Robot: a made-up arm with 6 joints. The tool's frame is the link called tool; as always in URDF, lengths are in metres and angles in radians. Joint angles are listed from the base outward. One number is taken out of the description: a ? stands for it. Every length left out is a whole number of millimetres.
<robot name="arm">
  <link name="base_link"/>
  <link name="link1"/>
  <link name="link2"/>
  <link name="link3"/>
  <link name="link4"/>
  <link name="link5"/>
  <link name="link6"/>
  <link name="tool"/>
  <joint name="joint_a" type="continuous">
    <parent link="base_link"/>
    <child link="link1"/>
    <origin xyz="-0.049 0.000 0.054"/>
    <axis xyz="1 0 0"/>
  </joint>
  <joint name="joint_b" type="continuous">
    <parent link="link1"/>
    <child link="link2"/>
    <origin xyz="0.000 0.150 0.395"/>
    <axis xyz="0 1 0"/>
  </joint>
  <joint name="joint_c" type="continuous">
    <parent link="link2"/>
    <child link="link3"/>
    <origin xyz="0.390 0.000 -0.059"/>
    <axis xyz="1 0 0"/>
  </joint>
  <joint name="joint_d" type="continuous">
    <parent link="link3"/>
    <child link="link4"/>
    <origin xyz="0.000 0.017 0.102"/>
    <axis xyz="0 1 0"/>
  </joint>
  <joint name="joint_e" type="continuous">
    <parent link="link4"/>
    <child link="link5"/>
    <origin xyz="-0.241 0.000 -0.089"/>
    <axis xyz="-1 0 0"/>
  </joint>
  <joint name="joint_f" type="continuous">
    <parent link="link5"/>
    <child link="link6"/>
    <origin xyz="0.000 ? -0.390"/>
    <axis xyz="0 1 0"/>
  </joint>
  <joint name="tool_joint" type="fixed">
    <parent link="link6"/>
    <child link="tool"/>
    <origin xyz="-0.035 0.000 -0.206"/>
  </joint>
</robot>
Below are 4 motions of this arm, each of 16 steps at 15 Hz.
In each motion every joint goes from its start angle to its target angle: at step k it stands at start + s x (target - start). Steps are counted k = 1, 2, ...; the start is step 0. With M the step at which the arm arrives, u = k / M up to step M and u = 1 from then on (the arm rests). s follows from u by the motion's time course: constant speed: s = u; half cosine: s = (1 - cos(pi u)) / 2; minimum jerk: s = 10 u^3 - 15 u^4 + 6 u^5.
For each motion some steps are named. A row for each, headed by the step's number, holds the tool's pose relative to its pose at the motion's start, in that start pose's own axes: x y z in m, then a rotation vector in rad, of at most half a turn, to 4 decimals.
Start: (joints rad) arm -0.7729 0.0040 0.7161 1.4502 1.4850 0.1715
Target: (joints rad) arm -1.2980 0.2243 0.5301 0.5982 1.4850 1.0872
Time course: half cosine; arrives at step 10
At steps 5, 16:
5: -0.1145 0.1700 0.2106 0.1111 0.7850 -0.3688
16: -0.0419 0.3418 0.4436 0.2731 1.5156 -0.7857

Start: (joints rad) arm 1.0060 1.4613 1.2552 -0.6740 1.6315 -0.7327
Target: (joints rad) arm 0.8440 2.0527 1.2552 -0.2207 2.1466 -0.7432
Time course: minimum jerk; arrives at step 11
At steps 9, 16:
9: -0.0474 -0.3938 0.1350 -0.1178 0.3779 0.9210
16: -0.0416 -0.4048 0.1386 -0.1120 0.3930 0.9618

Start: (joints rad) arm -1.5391 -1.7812 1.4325 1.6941 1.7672 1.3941
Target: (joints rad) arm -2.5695 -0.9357 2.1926 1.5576 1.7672 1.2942
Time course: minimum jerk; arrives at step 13
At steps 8, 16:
8: 0.3863 0.4403 0.7212 -0.3241 -0.6485 0.7184
16: 0.3324 0.7710 0.7954 -0.3672 -0.6956 1.0817

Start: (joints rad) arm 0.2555 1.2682 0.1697 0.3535 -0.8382 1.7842
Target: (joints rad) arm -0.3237 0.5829 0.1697 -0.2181 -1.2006 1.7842
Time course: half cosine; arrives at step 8
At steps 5, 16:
5: 0.0199 0.0453 0.4564 -0.5768 -0.7643 -0.0607
16: -0.0850 0.0824 0.6219 -0.8616 -1.0084 -0.2291

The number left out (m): -0.074
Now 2 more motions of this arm.
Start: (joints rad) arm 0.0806 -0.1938 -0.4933 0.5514 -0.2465 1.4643
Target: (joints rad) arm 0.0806 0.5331 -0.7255 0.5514 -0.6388 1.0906
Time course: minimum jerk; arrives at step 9
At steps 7, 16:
7: -0.0407 0.0582 -0.1596 0.0257 0.2457 -0.0312
16: -0.0474 0.0622 -0.1729 0.0293 0.2639 -0.0383

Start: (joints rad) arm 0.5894 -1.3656 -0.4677 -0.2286 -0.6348 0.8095
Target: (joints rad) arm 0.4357 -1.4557 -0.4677 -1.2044 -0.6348 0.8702
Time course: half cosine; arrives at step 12
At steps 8, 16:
8: 0.4126 0.0165 0.2972 -0.3953 -0.5918 0.3924
16: 0.4959 0.0959 0.4431 -0.5185 -0.7921 0.5267

